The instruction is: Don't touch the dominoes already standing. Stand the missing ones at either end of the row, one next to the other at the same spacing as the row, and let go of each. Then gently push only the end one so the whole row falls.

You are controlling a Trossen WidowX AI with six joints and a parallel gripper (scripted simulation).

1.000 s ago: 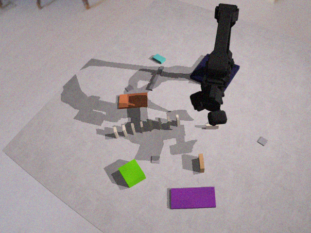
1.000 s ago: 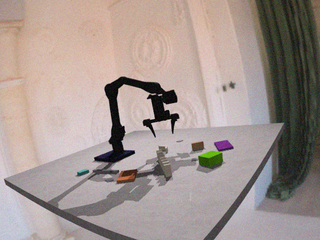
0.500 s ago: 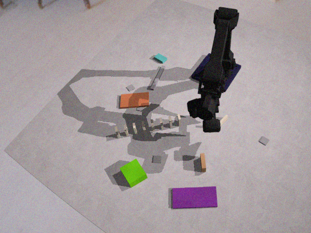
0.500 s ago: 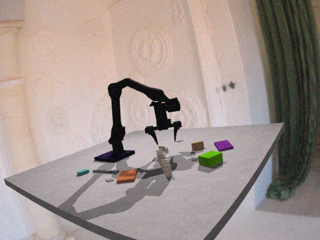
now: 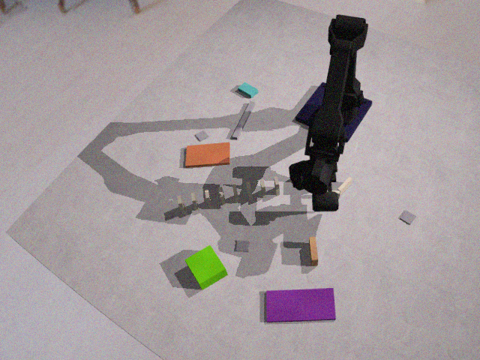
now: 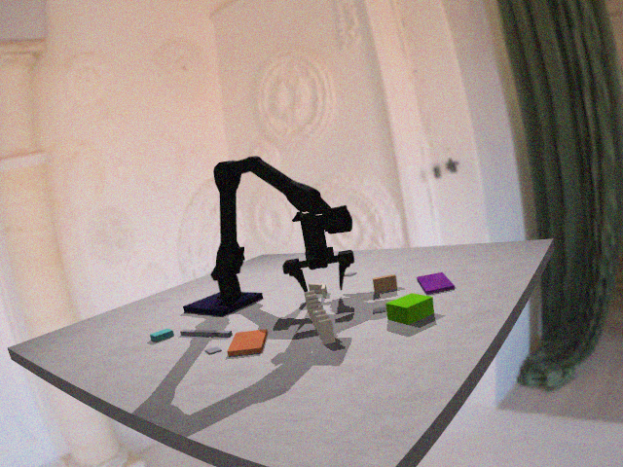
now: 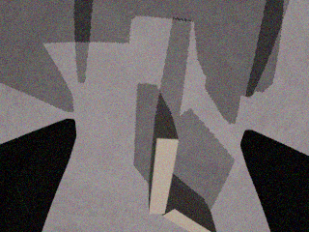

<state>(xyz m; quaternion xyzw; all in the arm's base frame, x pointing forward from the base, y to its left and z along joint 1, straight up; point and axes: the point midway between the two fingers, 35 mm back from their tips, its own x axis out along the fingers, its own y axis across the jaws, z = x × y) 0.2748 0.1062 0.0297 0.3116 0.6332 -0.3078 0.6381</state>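
Now: gripper tip 15 cm short of the tan block, 8 cm to the right of it and 1 cm below it. From my gripper tip the other things lie so: orange slab (8 cm ahead, 35 cm to the right, 1 cm below); then green cube (34 cm ahead, 10 cm to the right, 1 cm above); then purple slab (27 cm ahead, 13 cm to the left, 1 cm below).
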